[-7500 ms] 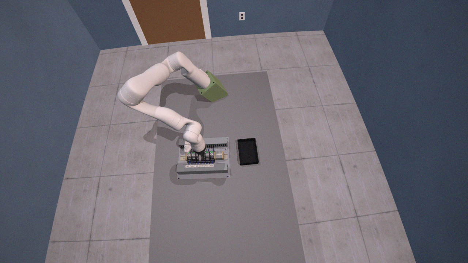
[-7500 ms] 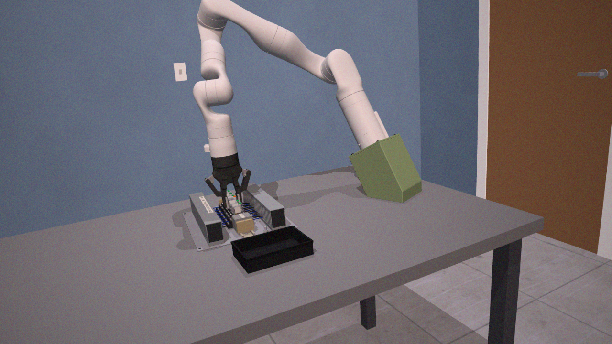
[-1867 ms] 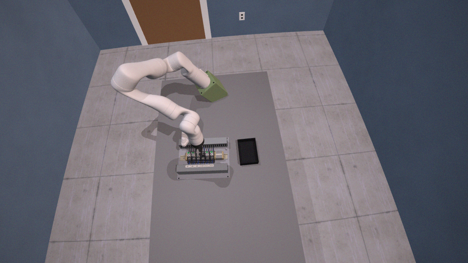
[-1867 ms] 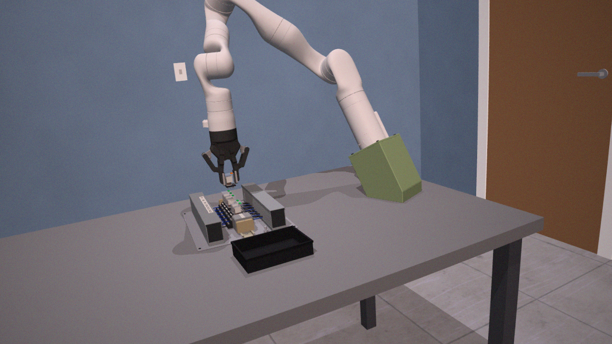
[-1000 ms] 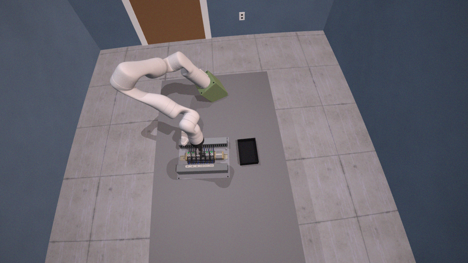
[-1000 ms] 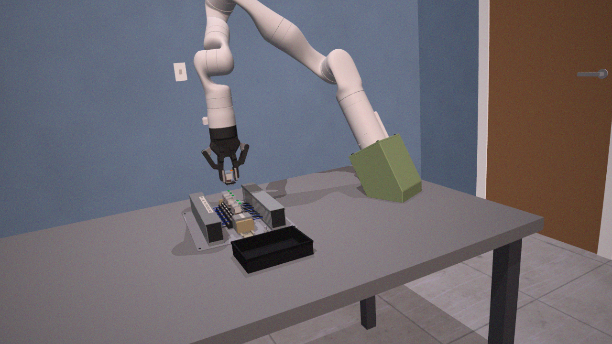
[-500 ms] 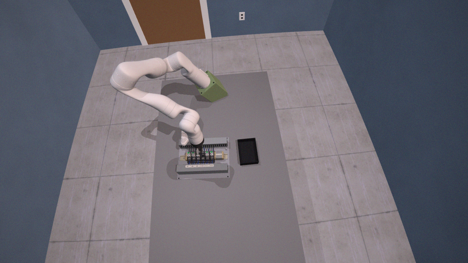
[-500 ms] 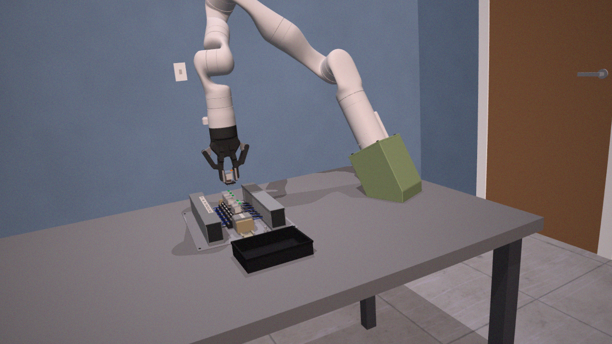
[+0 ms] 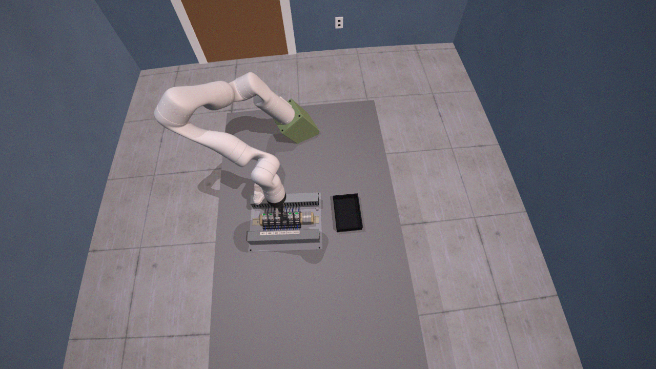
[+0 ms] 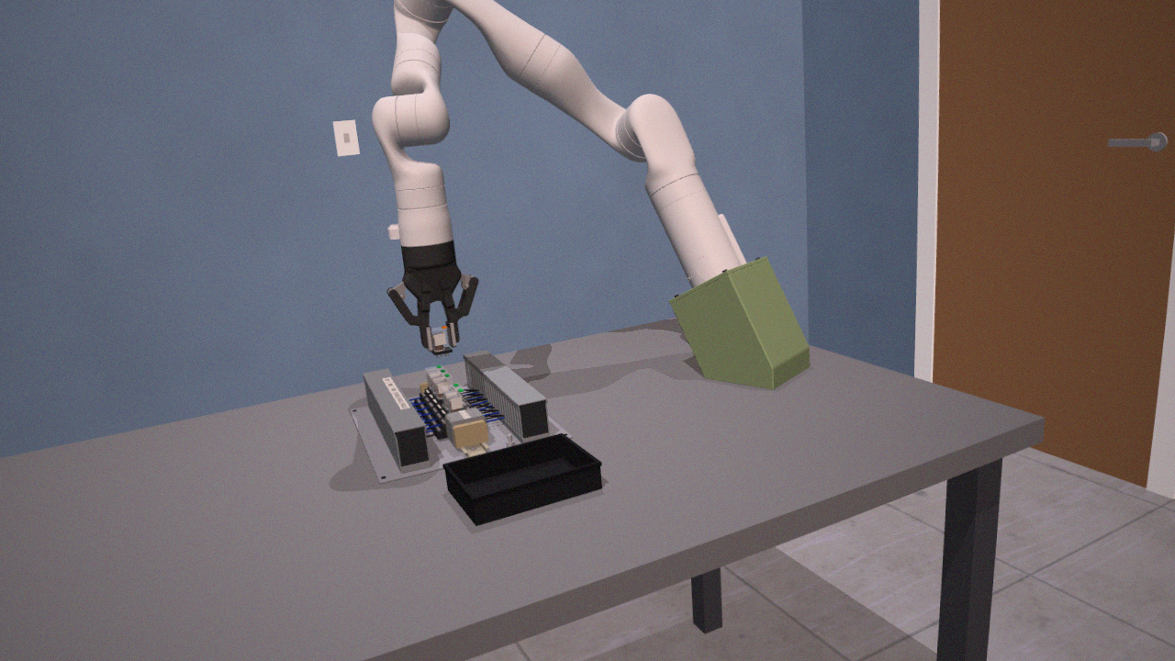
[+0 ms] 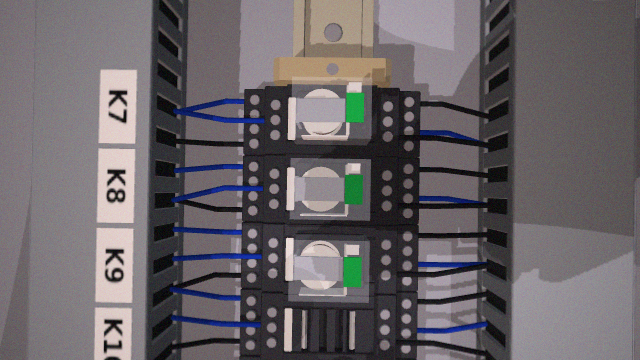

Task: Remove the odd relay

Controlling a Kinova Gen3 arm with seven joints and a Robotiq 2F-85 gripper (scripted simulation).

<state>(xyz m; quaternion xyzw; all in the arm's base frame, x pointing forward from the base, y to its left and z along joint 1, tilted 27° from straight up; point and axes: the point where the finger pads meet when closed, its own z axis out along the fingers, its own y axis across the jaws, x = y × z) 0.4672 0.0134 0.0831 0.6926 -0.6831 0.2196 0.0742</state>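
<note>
My hand is 20 mm past the black parts tray, 270 mm to the right of it and 120 mm above it. From my hand the other things lie so: relay 10 mm below; then relay panel 110 mm below.
</note>
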